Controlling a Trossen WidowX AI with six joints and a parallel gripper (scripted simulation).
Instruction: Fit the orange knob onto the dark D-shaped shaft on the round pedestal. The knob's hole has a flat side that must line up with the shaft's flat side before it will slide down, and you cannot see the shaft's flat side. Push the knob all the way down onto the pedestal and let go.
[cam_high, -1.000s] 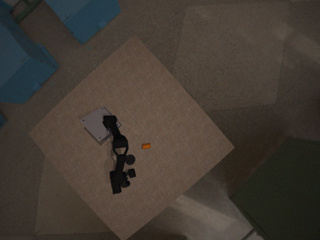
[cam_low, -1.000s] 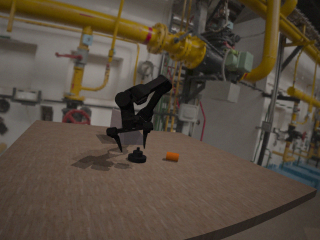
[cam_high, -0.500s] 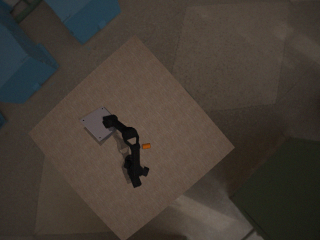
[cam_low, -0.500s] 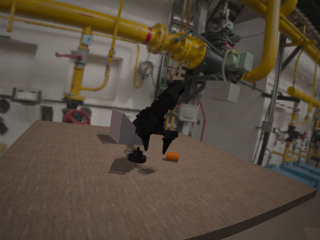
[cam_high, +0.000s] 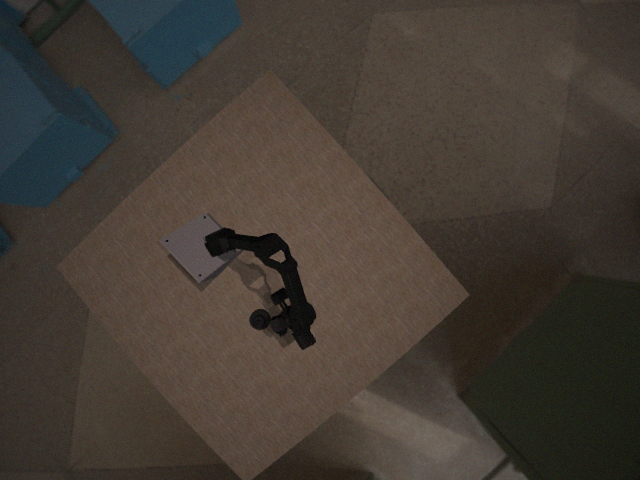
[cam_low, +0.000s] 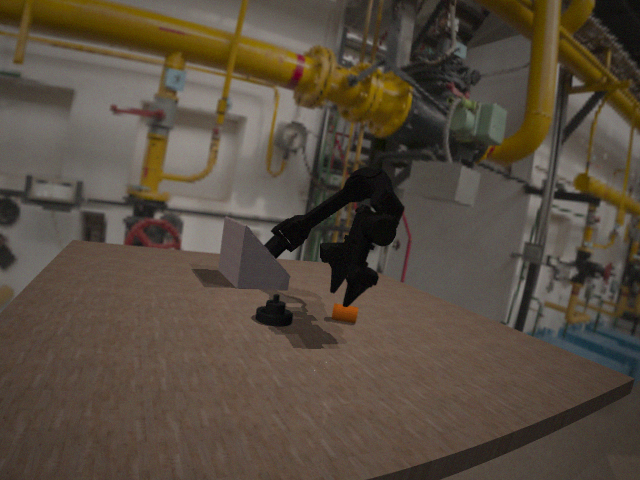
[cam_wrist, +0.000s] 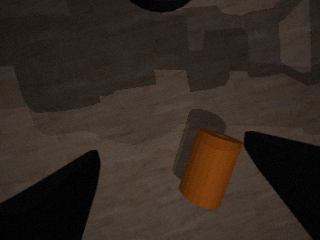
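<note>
My gripper tip is now 50 mm above the orange knob, 40 mm to the right of it and 40 mm past it. The rest, counted from my gripper tip: dark round pedestal (140 mm to the right, 40 mm below, 20 mm behind).
</note>
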